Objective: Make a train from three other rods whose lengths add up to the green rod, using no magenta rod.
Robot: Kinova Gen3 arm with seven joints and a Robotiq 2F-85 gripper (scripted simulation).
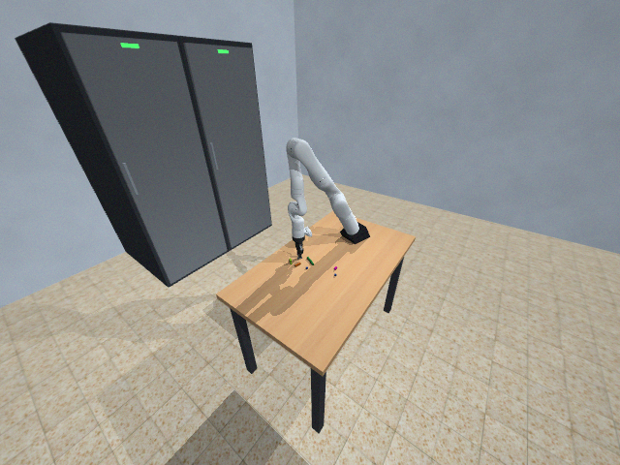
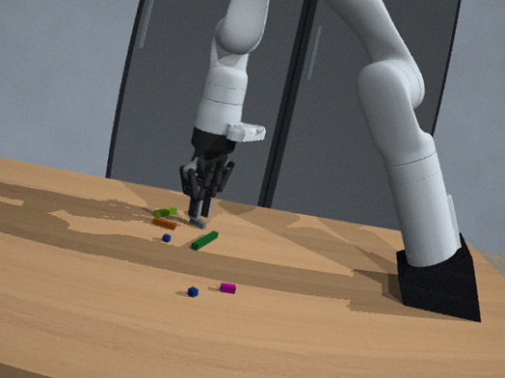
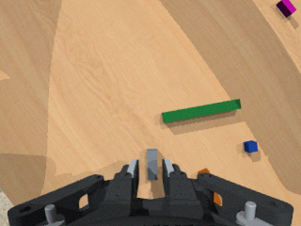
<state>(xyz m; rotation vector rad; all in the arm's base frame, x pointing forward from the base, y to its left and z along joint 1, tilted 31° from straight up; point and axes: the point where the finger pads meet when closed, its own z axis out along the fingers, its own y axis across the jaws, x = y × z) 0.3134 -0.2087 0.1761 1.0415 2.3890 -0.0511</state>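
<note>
My hand is 30 mm above the grey rod. From my hand the other things lie so: orange rod 60 mm ahead, 20 mm to the left, 30 mm below; green rod 10 mm ahead, 80 mm to the left, 30 mm below; lime rod 50 mm ahead, 30 mm to the right, 30 mm below.
</note>
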